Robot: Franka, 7 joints.
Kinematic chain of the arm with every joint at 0, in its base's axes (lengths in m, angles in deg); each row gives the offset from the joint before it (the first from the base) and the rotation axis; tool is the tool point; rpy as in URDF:
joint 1: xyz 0 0 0.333 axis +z
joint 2: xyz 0 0 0 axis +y
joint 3: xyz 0 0 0.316 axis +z
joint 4: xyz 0.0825 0 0 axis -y
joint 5: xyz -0.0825 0 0.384 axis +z
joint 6: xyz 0 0 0 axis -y
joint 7: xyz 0.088 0 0 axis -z
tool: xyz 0 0 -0.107 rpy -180 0 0
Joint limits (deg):
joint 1: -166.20..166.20
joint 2: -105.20..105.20
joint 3: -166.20..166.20
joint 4: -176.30..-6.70
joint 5: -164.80..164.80
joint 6: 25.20..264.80
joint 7: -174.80..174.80
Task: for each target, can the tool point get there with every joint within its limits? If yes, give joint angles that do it. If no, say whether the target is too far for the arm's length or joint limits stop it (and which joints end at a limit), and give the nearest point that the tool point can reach.
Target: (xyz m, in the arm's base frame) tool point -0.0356 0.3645 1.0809
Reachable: yes | joints -124.24 -46.59 -33.46 -47.45 -9.85 134.16 31.85
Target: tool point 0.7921 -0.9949 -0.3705
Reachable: no: too far | nearest point 0.4676 -0.5873 -0.0823 | short by 0.595 m
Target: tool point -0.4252 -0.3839 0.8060
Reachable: yes | joints -79.96 69.52 -120.52 -87.27 -122.14 118.78 -70.32
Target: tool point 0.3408 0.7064 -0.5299
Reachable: no: too far | nearest point 0.2574 0.5336 -0.2616 | short by 0.330 m
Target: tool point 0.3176 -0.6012 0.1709
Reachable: yes | joints -113.79 89.32 63.81 -81.16 -121.25 186.68 -41.52
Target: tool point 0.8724 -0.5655 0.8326
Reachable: no: too far | nearest point 0.6489 -0.4206 0.7046 | short by 0.296 m
